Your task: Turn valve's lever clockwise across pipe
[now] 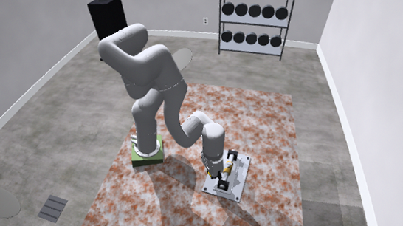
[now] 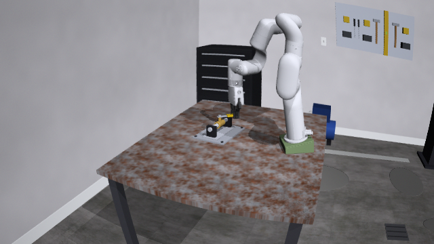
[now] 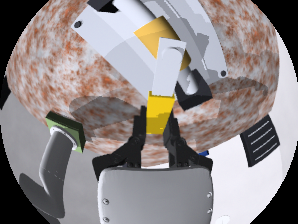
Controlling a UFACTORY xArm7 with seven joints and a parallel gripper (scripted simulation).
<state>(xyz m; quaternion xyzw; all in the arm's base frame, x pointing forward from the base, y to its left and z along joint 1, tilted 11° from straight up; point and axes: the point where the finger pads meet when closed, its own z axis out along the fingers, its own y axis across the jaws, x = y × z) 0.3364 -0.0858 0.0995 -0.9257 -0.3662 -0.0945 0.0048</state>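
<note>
Right now my hand is 3 cm short of the yellow lever and 3 cm to the right of it.
</note>
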